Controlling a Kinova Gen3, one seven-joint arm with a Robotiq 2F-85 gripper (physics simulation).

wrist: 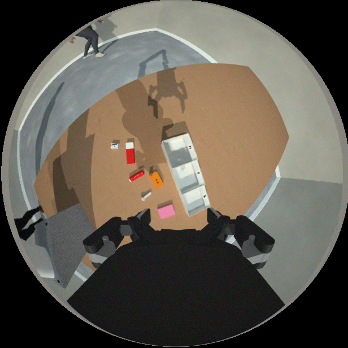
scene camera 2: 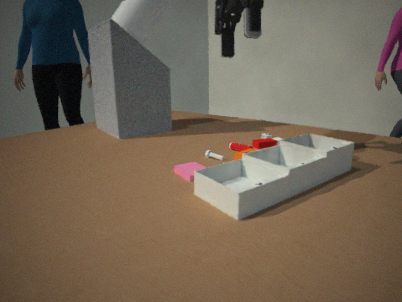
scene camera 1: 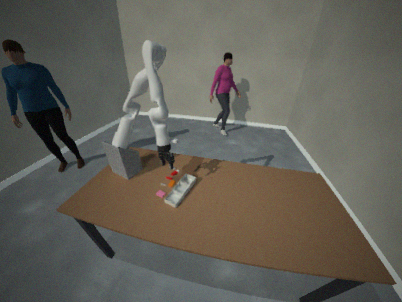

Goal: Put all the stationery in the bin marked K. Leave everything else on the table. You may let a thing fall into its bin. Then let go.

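Places are measured from the arm's base along level axes (x up, y back, z right), in metres.
Pixels of known places: gripper, fingertip midpoint: (scene camera 2: 238, 48) (scene camera 1: 167, 167); arm's base at its link origin: (scene camera 2: 122, 40) (scene camera 1: 119, 146).
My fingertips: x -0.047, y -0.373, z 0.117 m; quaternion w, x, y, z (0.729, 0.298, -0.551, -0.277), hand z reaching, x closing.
For each thing: its top centre in the pictures, then the offset to it from my fingertips. Level surfaces: height alone.
- white three-compartment tray at its top centre: (scene camera 2: 284, 150) (scene camera 1: 181, 186) dy -0.080, dx -0.141, dz +0.015 m
- pink flat block at its top centre: (scene camera 2: 192, 168) (scene camera 1: 160, 193) dy +0.048, dx -0.178, dz +0.057 m
- red-and-white block at its top centre: (scene camera 2: 268, 139) (scene camera 1: 175, 172) dy +0.002, dx -0.175, dz -0.161 m
- red cylinder at its top centre: (scene camera 2: 240, 144) dy +0.036, dx -0.173, dz -0.095 m
- pale bolt-like piece at its top centre: (scene camera 2: 215, 151) dy +0.056, dx -0.174, dz -0.028 m
- small white piece at its top centre: (scene camera 2: 266, 134) dy +0.025, dx -0.176, dz -0.214 m
- brown table at its surface level: dx -0.188 m
A white three-compartment tray (scene camera 1: 171, 203) (scene camera 2: 270, 189) (wrist: 185, 164) stands on the table; its K bin (scene camera 2: 235, 184) (wrist: 194, 198) is at the pink block's end and looks empty. Beside the tray lie a pink flat block (scene camera 1: 160, 193) (scene camera 2: 190, 171) (wrist: 166, 211), a red-and-white block (scene camera 1: 174, 173) (scene camera 2: 264, 143) (wrist: 130, 156) like an eraser, an orange piece (scene camera 1: 172, 183) (scene camera 2: 245, 153) (wrist: 156, 179) with dark marks, a red cylinder (scene camera 2: 240, 147) (wrist: 136, 175), a pale bolt-like piece (scene camera 2: 214, 155) (wrist: 146, 195) and a small white piece (scene camera 2: 266, 135) (wrist: 114, 146). My gripper (scene camera 1: 168, 165) (scene camera 2: 241, 42) (wrist: 178, 214) is open and empty, high above the table.
A grey speckled block (scene camera 1: 122, 161) (scene camera 2: 132, 90) (wrist: 72, 240) stands at the arm's base on the brown table (scene camera 1: 240, 210) (scene camera 2: 100, 215) (wrist: 240, 120). Two people stand beyond the table, one in blue (scene camera 1: 32, 87) and one in magenta (scene camera 1: 223, 80).
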